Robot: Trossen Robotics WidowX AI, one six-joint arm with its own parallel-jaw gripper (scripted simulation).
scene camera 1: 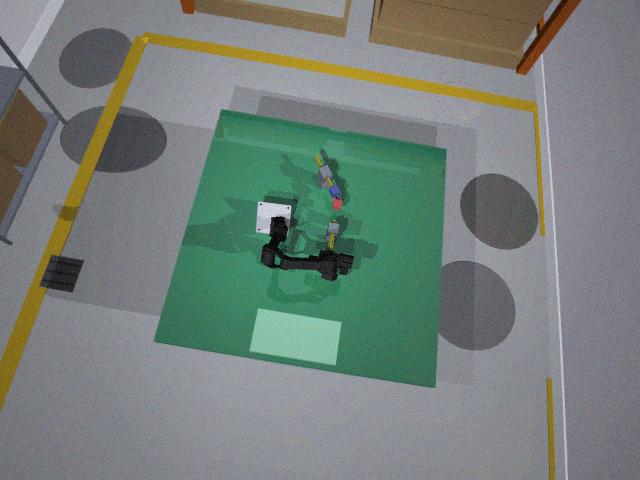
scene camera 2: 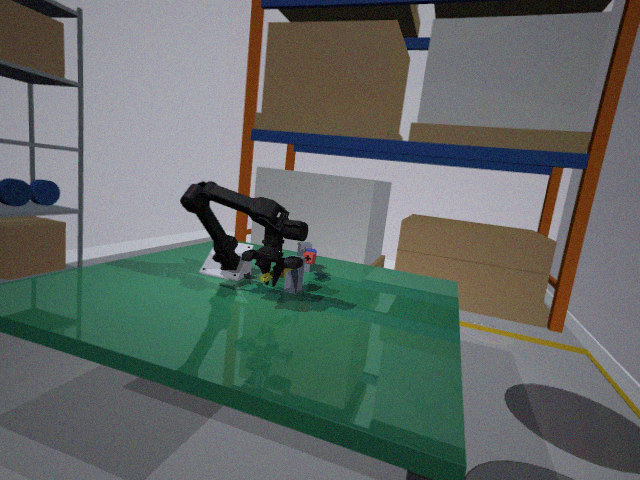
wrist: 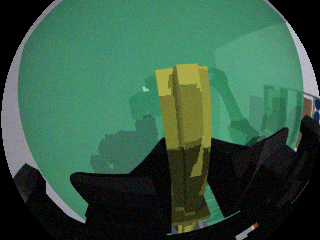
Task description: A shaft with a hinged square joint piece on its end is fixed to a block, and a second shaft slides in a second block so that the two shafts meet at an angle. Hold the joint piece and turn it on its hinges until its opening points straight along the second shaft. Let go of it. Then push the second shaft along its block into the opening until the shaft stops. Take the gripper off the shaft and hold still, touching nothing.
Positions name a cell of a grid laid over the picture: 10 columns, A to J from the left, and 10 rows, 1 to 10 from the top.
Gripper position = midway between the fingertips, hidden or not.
Observation:
I see my gripper (scene camera 2: E6).
My gripper is seen too in the wrist view (wrist: F6).

